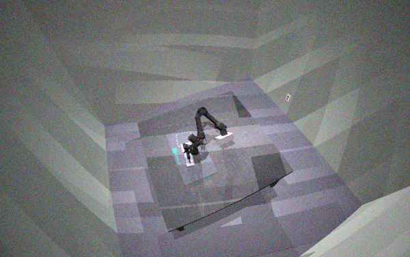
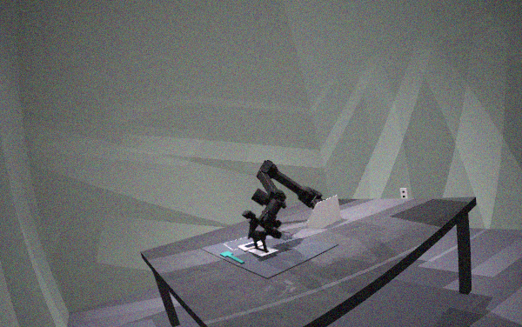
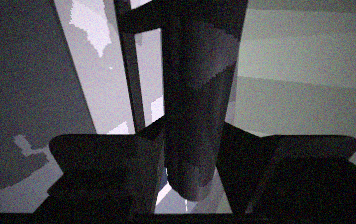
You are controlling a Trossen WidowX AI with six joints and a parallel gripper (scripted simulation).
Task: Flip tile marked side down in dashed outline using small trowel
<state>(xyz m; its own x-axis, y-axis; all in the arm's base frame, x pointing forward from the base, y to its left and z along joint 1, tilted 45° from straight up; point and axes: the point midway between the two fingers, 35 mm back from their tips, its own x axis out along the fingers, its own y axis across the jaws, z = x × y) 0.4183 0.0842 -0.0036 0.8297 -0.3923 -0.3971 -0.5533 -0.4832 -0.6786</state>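
The dark mat is 80 mm below my gripper tip, 50 mm behind it and 40 mm to the right of it. The rest, counted from my gripper tip: teal trowel (90 mm ahead, 50 mm to the right, 50 mm below); tile (100 mm to the right, 50 mm below, 40 mm behind).
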